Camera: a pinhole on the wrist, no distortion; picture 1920 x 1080 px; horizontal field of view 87.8 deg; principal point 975.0 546.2 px. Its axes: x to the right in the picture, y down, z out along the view. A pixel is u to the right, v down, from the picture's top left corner.
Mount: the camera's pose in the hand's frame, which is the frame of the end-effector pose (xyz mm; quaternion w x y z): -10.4 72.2 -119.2 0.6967 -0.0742 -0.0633 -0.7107
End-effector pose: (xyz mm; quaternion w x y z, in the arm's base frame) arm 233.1 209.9 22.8 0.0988 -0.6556 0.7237 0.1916
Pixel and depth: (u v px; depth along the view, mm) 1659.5 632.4 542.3
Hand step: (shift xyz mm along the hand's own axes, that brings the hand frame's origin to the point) 39.0 -188.9 484.2
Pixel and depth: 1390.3 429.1 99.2
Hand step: -21.1 51.1 -13.7
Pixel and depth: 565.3 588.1 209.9
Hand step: 3.6 197.2 69.9
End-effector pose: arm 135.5 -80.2 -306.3 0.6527 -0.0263 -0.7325 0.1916
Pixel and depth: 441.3 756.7 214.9
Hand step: 40.7 225.6 68.7
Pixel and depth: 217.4 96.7 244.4
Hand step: -112.9 303.9 86.1
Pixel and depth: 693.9 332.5 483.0
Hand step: -103.0 301.3 329.6
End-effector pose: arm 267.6 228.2 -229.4 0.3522 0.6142 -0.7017 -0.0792
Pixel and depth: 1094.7 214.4 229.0
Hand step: -83.1 91.1 111.8
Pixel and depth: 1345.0 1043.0 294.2
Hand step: 139.2 18.9 188.6
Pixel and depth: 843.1 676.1 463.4
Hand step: 59.0 220.6 322.7
